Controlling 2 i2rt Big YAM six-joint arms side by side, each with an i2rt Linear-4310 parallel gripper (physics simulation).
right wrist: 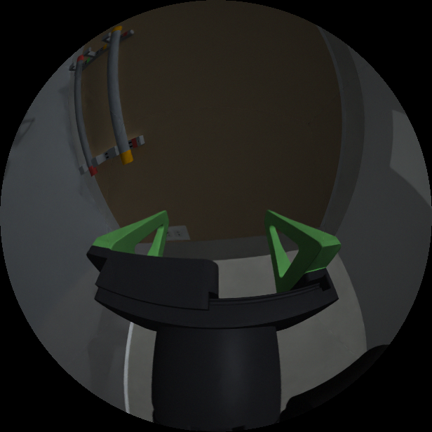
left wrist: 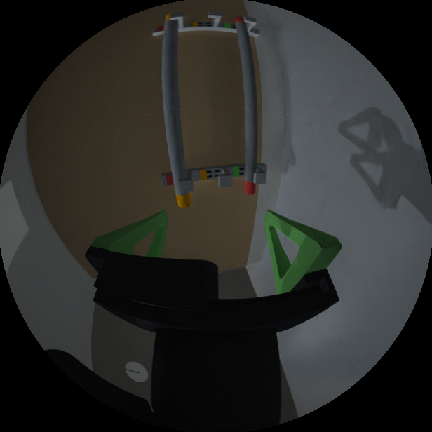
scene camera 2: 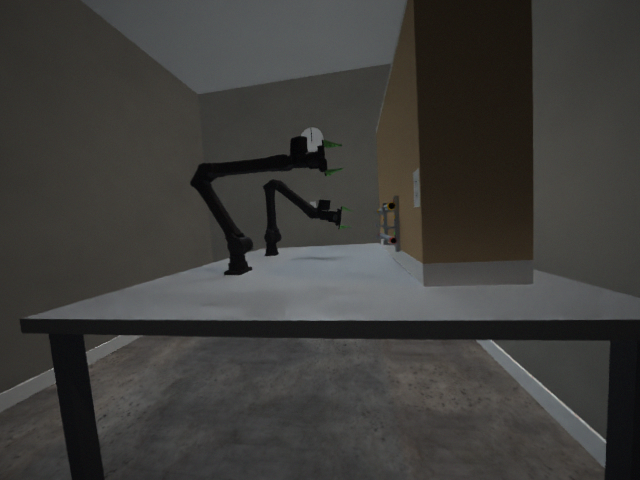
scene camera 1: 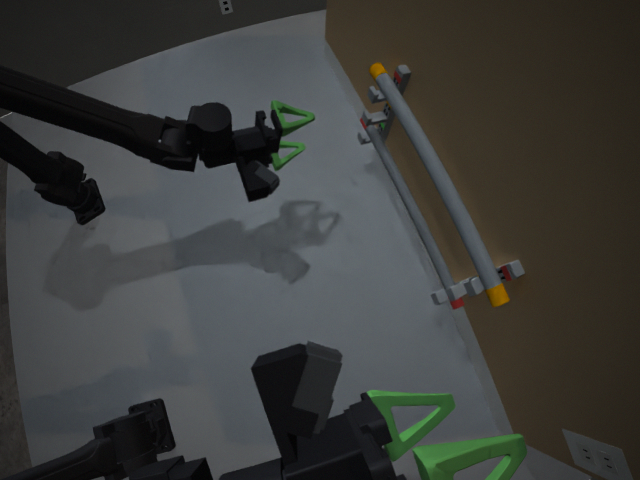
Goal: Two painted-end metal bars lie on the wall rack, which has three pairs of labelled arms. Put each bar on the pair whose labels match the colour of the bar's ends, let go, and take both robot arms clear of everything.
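Places are measured from the left arm's base along level axes (x ahead, y left, z up), in metres.
Pixels of known places: left gripper, between the fingertips: [scene camera 2: 352,219] [scene camera 1: 309,132]; right gripper, between the fingertips: [scene camera 2: 342,157] [scene camera 1: 482,418]; left arm's base, origin of its link: [scene camera 2: 272,254] [scene camera 1: 88,202]; right arm's base, origin of its link: [scene camera 2: 238,272] [scene camera 1: 153,426].
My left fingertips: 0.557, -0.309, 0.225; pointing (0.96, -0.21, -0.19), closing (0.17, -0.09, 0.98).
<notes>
Ahead of a thing's pixels: the offset from my left fingertips to its middle, as dx, dy, dz. "pt": to the spot under its first point. Level surfaces: height alone.
The orange-ended bar {+0.135, -0.205, +0.042} [scene camera 1: 439,175] [scene camera 2: 391,205] [left wrist: 172,110] [right wrist: 114,85] lies across the top pair of arms of the wall rack {pt +0.110, -0.415, +0.087} [scene camera 1: 515,268] [left wrist: 165,180], beside red labels. The red-ended bar {+0.134, -0.207, -0.110} [scene camera 1: 412,206] [scene camera 2: 392,239] [left wrist: 250,110] lies across the lowest pair, beside green labels. The middle pair [left wrist: 225,180], with orange labels, holds no bar. My left gripper [scene camera 1: 309,132] [scene camera 2: 349,218] [left wrist: 215,215] is open and empty, back from the wall, apart from both bars. My right gripper [scene camera 1: 488,419] [scene camera 2: 341,157] [right wrist: 216,215] is open and empty, well away from the rack, toward the bottom in scene camera 1.
The brown wall [scene camera 1: 568,155] [scene camera 2: 475,129] carries the rack and a socket plate {+0.052, -0.738, +0.075} [scene camera 2: 416,188] [right wrist: 179,233] beyond its near end. The white table {dz -0.225} [scene camera 1: 232,310] [scene camera 2: 289,299] runs under both arms and meets the wall's pale skirting {pt +0.186, -0.814, -0.189} [scene camera 2: 475,273].
</notes>
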